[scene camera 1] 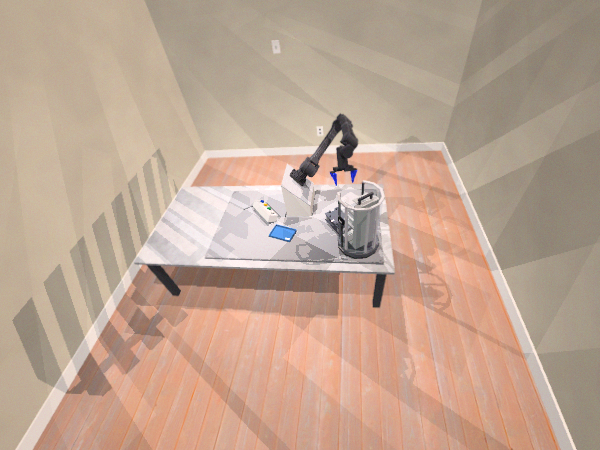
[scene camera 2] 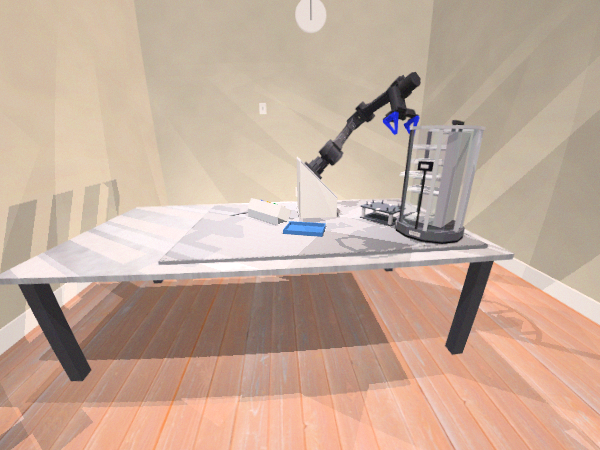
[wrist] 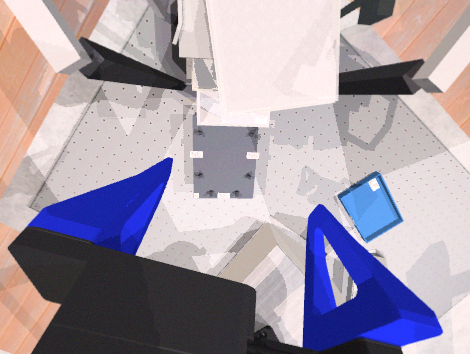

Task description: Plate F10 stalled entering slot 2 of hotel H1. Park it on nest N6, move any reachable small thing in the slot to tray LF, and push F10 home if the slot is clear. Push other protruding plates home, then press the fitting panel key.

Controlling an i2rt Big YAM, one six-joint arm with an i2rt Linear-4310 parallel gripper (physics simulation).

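Frame: origin at the arm's base, x ahead, y left, z up, level; millimetres.
Seen in the pictures: gripper, fingertip midpoint: [scene camera 1: 344, 184] [scene camera 2: 404, 135] [wrist: 245, 188]; arm's base, link origin: [scene camera 1: 297, 178] [scene camera 2: 312, 171].
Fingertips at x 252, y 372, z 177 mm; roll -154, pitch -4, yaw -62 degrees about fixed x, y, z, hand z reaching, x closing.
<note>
Pixels of each thing's top centre, then the offset from my fingertips to it. "spot": a spot on its surface instead.
- Hotel H1, top centre: [scene camera 2: 445, 121] [scene camera 1: 360, 191] 110 mm ahead, 98 mm left, 46 mm up
- pale plate edge, surface spot: [wrist: 232, 118] spot: 22 mm ahead, 20 mm left, 140 mm down
- Nest N6, top centre: [wrist: 225, 161] [scene camera 2: 383, 203] [scene camera 1: 338, 214] 44 mm back, 44 mm right, 292 mm down
- Blue tray LF, top centre: [wrist: 373, 210] [scene camera 2: 305, 226] [scene camera 1: 282, 232] 113 mm ahead, 396 mm right, 350 mm down
- white key panel, top centre: [scene camera 2: 268, 200] [scene camera 1: 263, 206] 45 mm back, 574 mm right, 284 mm down
My gripper [scene camera 1: 344, 183] [scene camera 2: 402, 132] [wrist: 245, 188] is open and empty, high beside the hotel's top, on the nest side. Hotel H1 [scene camera 1: 364, 225] [scene camera 2: 430, 234] is a clear-walled tower with a dark base. In scene camera 2 several thin white plates show inside; one plate [scene camera 2: 406, 174] sticks out towards the nest. In the wrist view a pale plate edge [wrist: 232, 118] shows beside the nest's end. Plate labels and the slot's inside are unreadable. Nest N6 [scene camera 1: 334, 220] [scene camera 2: 382, 207] [wrist: 225, 162] is a dark pegged stand with no plate on it. Blue tray LF [scene camera 1: 282, 233] [scene camera 2: 304, 229] [wrist: 370, 207] looks empty.
The white key panel [scene camera 1: 265, 210] [scene camera 2: 267, 211] with coloured keys stands left of the pale arm pedestal [scene camera 1: 297, 199] [scene camera 2: 315, 200]. Black handles [scene camera 1: 365, 198] rise at the hotel's top. Dark bars [wrist: 377, 82] and pale posts flank the hotel in the wrist view.
</note>
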